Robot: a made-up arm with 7 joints.
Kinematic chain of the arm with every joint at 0, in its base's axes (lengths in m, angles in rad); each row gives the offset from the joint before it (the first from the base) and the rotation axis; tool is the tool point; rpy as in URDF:
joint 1: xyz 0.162 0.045 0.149 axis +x
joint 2: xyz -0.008 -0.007 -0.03 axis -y
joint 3: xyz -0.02 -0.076 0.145 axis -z
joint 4: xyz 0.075 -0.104 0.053 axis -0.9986 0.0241 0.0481
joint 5: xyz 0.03 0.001 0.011 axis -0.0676 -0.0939 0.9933
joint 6: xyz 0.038 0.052 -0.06 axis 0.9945 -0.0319 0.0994
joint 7: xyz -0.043 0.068 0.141 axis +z
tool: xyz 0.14 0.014 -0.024 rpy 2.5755 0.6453 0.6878
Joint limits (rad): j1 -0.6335..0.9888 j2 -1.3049..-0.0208 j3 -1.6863..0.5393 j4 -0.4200..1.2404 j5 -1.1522..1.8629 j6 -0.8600..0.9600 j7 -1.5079..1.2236
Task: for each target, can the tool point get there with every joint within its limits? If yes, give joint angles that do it. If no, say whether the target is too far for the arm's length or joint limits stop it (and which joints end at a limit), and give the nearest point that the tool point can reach.
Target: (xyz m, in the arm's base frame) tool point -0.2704 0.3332 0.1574
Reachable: no: joint limits stop it (at a limit: joint 1, joint 2, joint 3, joint 4, joint 6, joint 7) | nearest point -0.0571 0.2548 0.1946 | short by 0.230 m
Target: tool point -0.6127 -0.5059 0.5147
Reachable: no: too far | nearest point -0.1265 -0.1999 0.3116 | short by 0.609 m
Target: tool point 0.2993 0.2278 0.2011
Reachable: yes | joints -0.1688 -0.2223 -0.8594 0.3181 -0.2522 -0.4691 0.3050
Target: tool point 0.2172 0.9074 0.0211
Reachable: no: too far | nearest point 0.1912 0.4133 0.1606 | short by 0.514 m
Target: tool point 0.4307 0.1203 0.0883
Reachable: yes | joints -0.4781 -1.0799 -1.0785 0.2639 -0.1781 -0.2867 -0.7530
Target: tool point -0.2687 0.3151 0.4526
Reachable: no: joint limits stop it (at a limit: joint 2, joint 3, joint 4, joint 7) | nearest point -0.0440 0.2252 0.3515 | short by 0.262 m
